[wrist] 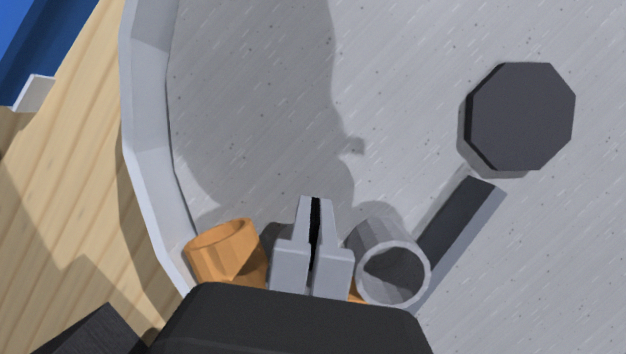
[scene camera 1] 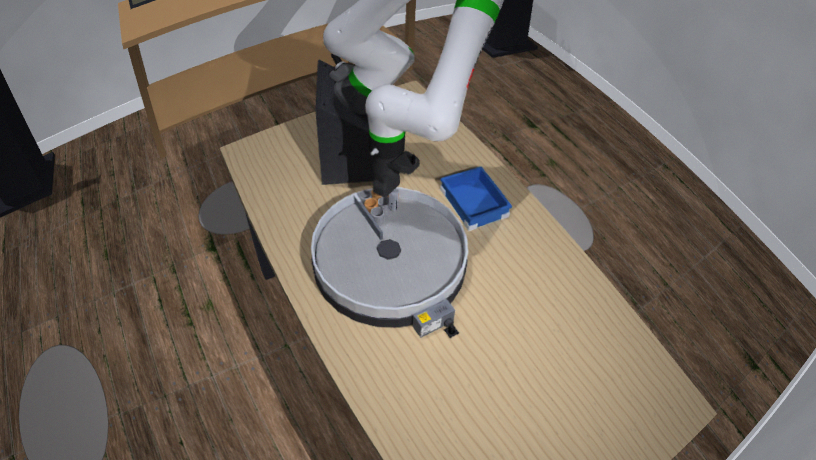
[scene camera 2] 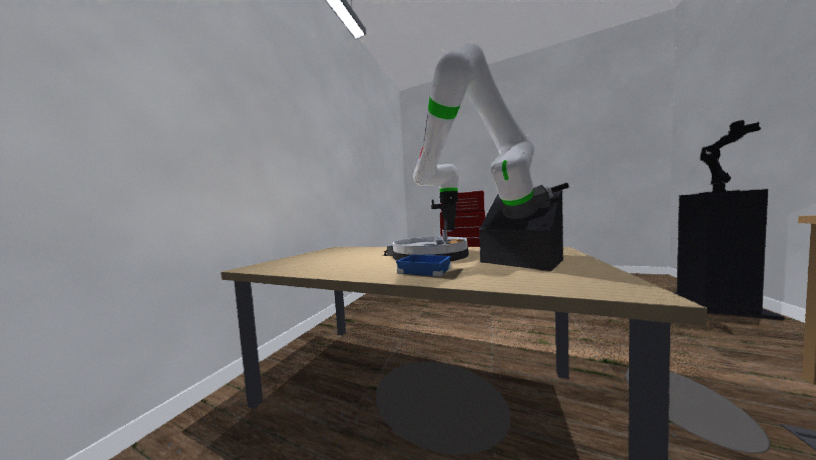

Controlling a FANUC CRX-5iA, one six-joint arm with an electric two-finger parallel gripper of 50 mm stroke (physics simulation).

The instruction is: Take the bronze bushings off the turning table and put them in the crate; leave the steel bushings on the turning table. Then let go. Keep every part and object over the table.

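Frame: origin at the arm's base, x back, y right, z up, level; centimetres.
Seen in the pictures: gripper, fingertip midpoint: (wrist: pixel 312 217) (scene camera 1: pixel 393 207) (scene camera 2: pixel 445 242); arm's base at its link origin: (scene camera 1: pixel 352 97) (scene camera 2: pixel 520 208).
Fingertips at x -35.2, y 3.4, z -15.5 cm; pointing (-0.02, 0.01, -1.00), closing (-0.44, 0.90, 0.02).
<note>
Pixels of each thing's top centre, then the offset from my fingertips to it. "pt": a spot on its surface instead.
- steel bushing at its top centre: (wrist: pixel 393 276) (scene camera 1: pixel 377 211) dx +0.0, dy +4.9, dz +0.8 cm
- blue crate at its top centre: (scene camera 1: pixel 476 191) (scene camera 2: pixel 424 258) dx -2.5, dy -26.9, dz -3.3 cm
- dark straight bar at a spot on its surface: (wrist: pixel 457 215) pt dx -4.3, dy +6.7, dz -1.1 cm
- octagonal hub at its top centre: (wrist: pixel 523 117) (scene camera 1: pixel 389 248) dx -10.9, dy +6.9, dz -2.2 cm
- grey control box at its top centre: (scene camera 1: pixel 434 312) dx -34.2, dy +6.1, dz -2.5 cm
My gripper (scene camera 1: pixel 393 203) (scene camera 2: pixel 445 237) (wrist: pixel 312 217) is shut with nothing between its fingers, low over the turning table (scene camera 1: pixel 355 271) (scene camera 2: pixel 422 249) (wrist: pixel 250 100) near its rim. A bronze bushing (wrist: pixel 225 260) leans at the rim, left of the fingers in the wrist view. A steel bushing (scene camera 1: pixel 377 212) (wrist: pixel 372 232) stands tilted right of the fingers there. Another bronze bushing (scene camera 1: pixel 370 203) (wrist: pixel 358 295) is mostly hidden behind it in the wrist view. The blue crate (scene camera 1: pixel 490 218) (scene camera 2: pixel 424 266) (wrist: pixel 37 47) beside the turning table looks empty. The gripper body hides part of the group.
A dark straight bar (scene camera 1: pixel 370 220) (wrist: pixel 457 215) runs from the rim to the octagonal hub (scene camera 1: pixel 389 249) (wrist: pixel 520 116), beside the bushings. The black robot pedestal (scene camera 1: pixel 331 142) (scene camera 2: pixel 517 245) stands behind the turning table. A grey control box (scene camera 1: pixel 434 318) sits at its front edge.
</note>
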